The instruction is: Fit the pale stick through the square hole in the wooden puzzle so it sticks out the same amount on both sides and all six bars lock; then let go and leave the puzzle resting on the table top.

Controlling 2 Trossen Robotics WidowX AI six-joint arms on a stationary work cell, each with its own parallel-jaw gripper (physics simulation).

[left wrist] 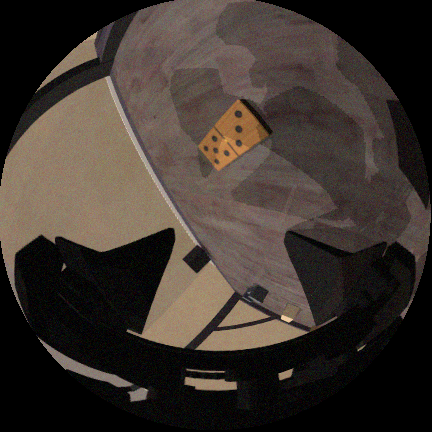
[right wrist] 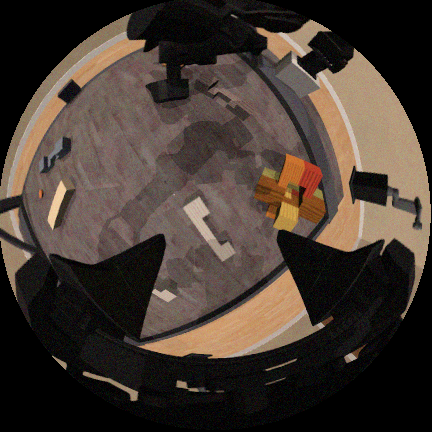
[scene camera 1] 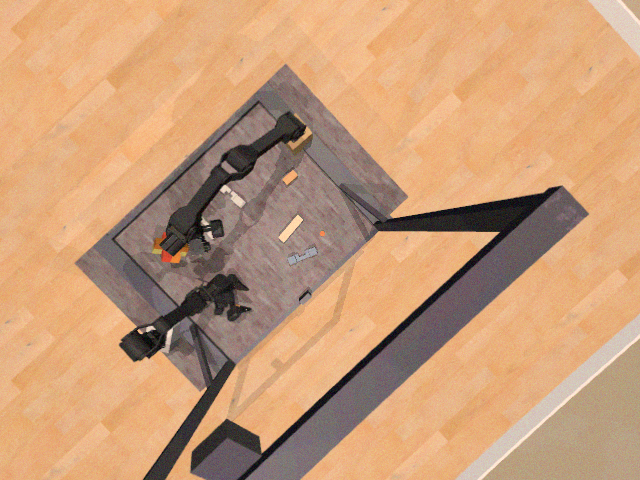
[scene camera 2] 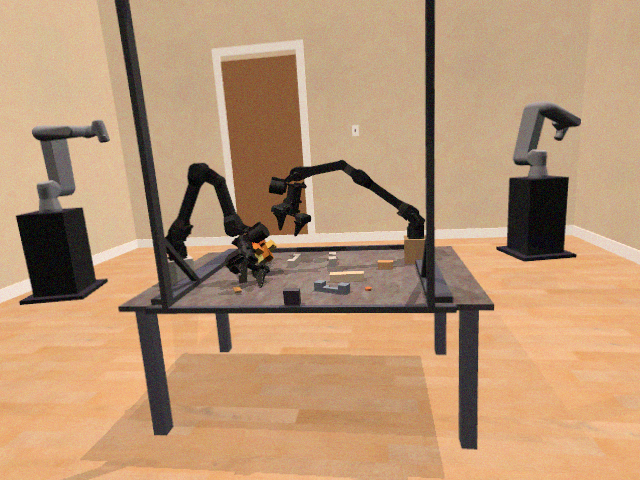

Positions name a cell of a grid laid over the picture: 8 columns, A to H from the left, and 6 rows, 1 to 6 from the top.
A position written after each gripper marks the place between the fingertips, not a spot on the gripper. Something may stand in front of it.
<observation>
The right gripper (scene camera 2: D3) is open and holds nothing. On the table rests a pale stick (right wrist: B3). Further things: the left gripper (scene camera 2: D4).
The left gripper shows as well in the left wrist view (left wrist: E4), in the right wrist view (right wrist: C1) and in scene camera 1 (scene camera 1: D4). The right gripper shows as well in the right wrist view (right wrist: E4).
</observation>
